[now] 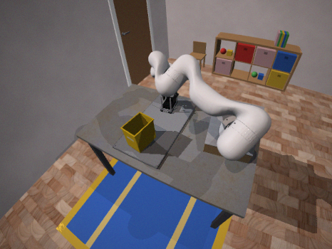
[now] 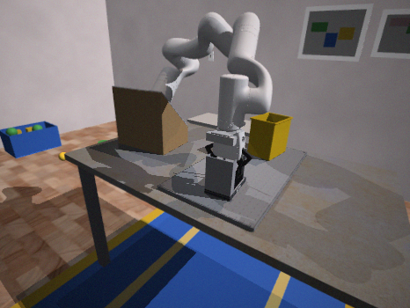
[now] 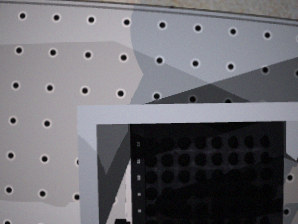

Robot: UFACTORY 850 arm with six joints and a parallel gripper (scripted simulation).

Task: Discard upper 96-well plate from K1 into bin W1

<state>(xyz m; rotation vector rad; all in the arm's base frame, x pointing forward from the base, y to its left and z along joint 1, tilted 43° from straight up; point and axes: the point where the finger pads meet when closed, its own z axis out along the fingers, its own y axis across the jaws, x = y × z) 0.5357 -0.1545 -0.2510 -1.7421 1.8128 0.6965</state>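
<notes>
Right now my hand is 30 mm above the black 96-well plate. From my hand the other things lie so: yellow plastics bin: 60 mm ahead, 420 mm to the left, 20 mm above.
</notes>
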